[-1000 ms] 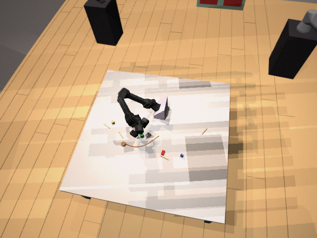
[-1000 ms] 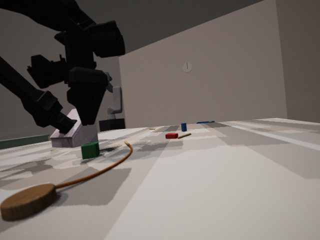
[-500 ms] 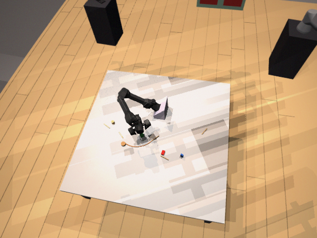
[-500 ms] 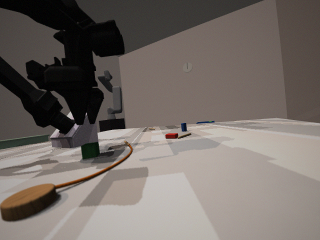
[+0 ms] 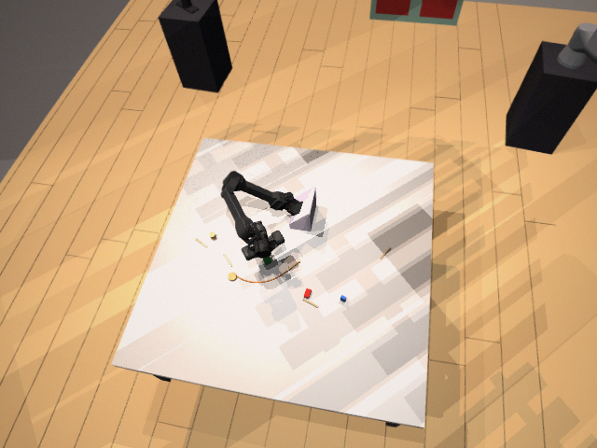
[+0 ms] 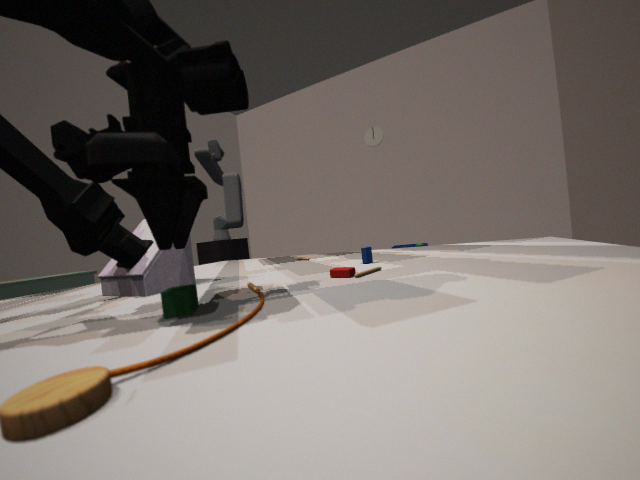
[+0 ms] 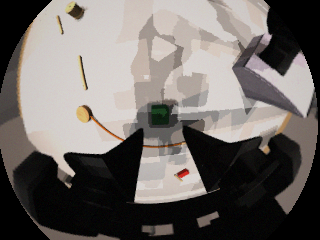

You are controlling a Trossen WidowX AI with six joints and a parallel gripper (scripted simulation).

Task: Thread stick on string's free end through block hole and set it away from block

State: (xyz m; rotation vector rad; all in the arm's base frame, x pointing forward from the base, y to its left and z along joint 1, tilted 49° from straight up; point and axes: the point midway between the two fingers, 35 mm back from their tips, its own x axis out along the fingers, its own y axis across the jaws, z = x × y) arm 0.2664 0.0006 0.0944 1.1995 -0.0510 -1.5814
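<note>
My gripper tip is now 60 mm above the green block. Round my gripper tip: small wooden cylinder (300 mm to the right, 60 mm below, 50 mm behind); then round wooden button (130 mm to the right, 120 mm ahead, 70 mm below); then red block (230 mm to the left, 110 mm ahead, 70 mm below).
</note>
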